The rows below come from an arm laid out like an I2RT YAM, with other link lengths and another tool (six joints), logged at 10 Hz.
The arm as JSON. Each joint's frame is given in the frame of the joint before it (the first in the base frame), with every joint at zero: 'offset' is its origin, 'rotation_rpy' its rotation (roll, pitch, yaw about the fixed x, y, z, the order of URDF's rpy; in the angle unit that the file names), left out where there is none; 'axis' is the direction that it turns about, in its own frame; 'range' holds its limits. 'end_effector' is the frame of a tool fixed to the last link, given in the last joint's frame.
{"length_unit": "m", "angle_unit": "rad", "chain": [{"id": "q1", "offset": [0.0, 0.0, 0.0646], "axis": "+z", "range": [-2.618, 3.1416]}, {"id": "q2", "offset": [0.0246, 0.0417, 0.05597], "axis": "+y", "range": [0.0, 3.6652]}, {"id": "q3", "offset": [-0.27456, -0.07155, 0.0], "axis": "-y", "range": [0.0, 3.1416]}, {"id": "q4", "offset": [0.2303, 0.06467, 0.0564], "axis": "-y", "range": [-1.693, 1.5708]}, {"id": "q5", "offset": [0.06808, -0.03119, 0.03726], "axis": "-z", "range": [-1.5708, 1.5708]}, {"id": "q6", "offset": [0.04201, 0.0, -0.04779], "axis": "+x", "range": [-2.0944, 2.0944]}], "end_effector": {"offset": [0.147, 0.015, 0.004], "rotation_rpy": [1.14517, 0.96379, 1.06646]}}
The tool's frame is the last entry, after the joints.
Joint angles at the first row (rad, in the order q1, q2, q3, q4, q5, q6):
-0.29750 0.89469 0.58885 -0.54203 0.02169 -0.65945
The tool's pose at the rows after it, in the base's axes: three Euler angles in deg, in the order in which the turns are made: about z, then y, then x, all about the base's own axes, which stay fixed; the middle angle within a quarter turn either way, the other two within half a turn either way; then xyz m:
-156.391, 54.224, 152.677, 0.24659, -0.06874, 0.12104
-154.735, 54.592, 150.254, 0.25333, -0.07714, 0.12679
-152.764, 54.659, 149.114, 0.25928, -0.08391, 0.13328
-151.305, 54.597, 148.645, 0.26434, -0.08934, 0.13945
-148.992, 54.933, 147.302, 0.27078, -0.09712, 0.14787
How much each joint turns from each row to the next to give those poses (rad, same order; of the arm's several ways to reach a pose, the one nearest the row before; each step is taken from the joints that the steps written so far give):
-0.00281 0.01734 0.01412 0.02819 0.03387 -0.02189
-0.01875 0.02369 0.01840 0.02488 0.00514 -0.01456
-0.02782 0.02723 0.03056 0.00447 -0.01595 -0.00016
-0.02435 0.02634 0.03356 -0.00545 -0.01790 0.00193
-0.03092 0.02615 0.03577 0.00282 -0.02096 0.00072

